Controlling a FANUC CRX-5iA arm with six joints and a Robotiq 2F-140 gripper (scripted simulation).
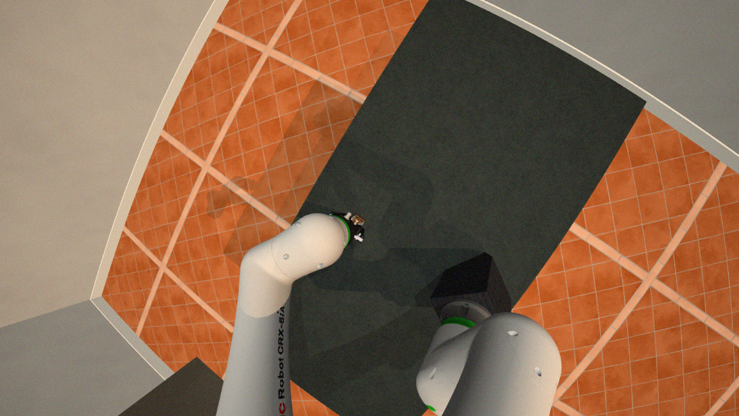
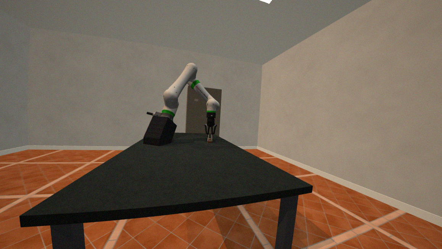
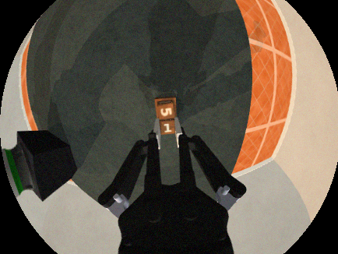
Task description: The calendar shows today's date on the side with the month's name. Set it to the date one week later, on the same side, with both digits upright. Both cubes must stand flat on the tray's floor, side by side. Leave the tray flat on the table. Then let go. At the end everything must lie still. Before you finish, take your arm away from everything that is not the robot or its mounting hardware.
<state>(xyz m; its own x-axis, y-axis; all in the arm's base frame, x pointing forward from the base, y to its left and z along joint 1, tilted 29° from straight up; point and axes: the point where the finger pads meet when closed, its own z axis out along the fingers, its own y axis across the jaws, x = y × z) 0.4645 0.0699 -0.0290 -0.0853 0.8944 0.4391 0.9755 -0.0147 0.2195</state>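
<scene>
My gripper is now 3 cm to the right of the brown cube and 3 cm above it. From my hand the other things lie so: brown tray (2 cm to the left, 4 cm below).
</scene>
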